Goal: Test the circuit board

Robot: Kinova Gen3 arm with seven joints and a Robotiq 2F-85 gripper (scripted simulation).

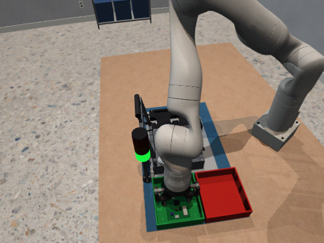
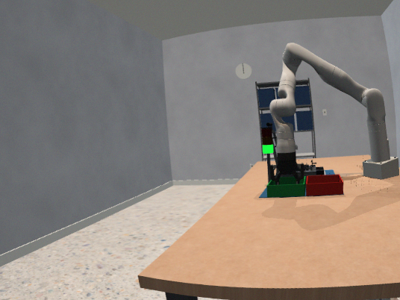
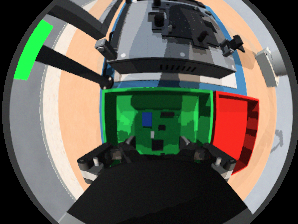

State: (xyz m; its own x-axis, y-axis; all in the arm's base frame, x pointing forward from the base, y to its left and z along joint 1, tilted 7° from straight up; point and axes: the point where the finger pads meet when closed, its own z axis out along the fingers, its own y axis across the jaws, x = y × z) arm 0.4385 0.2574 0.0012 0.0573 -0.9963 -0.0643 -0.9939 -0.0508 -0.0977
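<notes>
Right now my hand is right at the green bin. Also, from my hand: red bin (150 mm behind, 10 mm to the right); green circuit board (10 mm below); tester lid (80 mm ahead, 200 mm to the right, 170 mm above).
</notes>
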